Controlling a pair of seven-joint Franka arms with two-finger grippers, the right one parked.
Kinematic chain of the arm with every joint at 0, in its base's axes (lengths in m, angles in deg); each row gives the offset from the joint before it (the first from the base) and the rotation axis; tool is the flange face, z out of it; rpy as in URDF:
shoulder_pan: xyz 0 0 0.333 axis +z
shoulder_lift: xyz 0 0 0 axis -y
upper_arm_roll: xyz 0 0 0.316 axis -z
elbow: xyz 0.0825 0 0 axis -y
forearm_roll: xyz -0.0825 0 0.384 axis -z
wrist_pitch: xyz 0 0 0 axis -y
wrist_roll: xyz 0.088 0 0 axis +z
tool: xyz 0 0 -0.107 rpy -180 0 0
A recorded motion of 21 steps. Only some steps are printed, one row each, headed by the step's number.
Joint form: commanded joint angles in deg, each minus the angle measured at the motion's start. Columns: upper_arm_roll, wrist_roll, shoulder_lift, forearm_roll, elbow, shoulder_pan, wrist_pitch.
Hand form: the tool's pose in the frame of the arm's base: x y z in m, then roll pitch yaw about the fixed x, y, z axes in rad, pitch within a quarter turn. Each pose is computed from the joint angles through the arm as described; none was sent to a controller.
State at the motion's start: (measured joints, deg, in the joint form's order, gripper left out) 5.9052 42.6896 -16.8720 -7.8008 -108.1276 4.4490 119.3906
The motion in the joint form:
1: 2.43 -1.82 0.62 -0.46 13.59 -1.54 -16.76
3: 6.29 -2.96 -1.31 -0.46 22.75 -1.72 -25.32
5: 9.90 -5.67 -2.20 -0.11 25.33 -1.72 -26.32
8: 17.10 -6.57 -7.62 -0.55 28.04 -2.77 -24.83
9: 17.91 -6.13 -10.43 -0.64 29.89 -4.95 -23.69
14: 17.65 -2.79 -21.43 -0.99 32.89 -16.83 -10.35
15: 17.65 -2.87 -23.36 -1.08 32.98 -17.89 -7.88
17: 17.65 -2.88 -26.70 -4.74 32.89 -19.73 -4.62
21: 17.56 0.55 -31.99 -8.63 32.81 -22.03 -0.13
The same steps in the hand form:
1: 0.6268 -0.0394 0.4377 -2.9780 0.0441 0.5838
3: 0.6341 -0.0744 0.4816 -2.9823 0.0740 0.5175
5: 0.6343 -0.1086 0.4938 -3.0192 0.0845 0.4140
8: 0.6373 -0.1863 0.4660 -3.0745 0.1264 0.2615
9: 0.6401 -0.2176 0.4522 -3.0971 0.1320 0.2213
14: 0.6294 -0.3590 0.3658 3.0765 0.0890 0.0909
15: 0.6279 -0.3731 0.3468 3.0594 0.0858 0.0741
17: 0.6226 -0.3932 0.3097 3.0848 0.0599 0.0233
21: 0.6109 -0.4180 0.2501 3.1099 0.0512 0.0189

